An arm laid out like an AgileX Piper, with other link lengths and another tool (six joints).
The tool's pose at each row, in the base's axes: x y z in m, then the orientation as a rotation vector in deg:
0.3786 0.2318 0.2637 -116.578 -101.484 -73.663
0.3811 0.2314 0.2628 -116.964 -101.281 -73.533
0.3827 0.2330 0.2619 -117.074 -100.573 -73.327
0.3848 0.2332 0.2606 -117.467 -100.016 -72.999
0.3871 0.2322 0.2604 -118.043 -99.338 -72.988
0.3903 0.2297 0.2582 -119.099 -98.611 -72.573
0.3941 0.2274 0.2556 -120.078 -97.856 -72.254
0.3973 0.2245 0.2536 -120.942 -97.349 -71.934
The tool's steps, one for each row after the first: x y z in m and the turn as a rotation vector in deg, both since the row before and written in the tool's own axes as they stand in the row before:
-0.0011 0.0019 0.0015 -0.083 -0.208 0.215
0.0005 0.0006 0.0023 0.152 0.152 0.552
-0.0008 0.0013 0.0020 0.077 -0.123 0.507
-0.0010 0.0022 0.0006 -0.218 -0.131 0.538
-0.0034 0.0027 0.0014 -0.192 -0.527 0.713
-0.0035 0.0031 0.0021 -0.220 -0.448 0.698
-0.0035 0.0030 0.0011 -0.189 -0.466 0.509

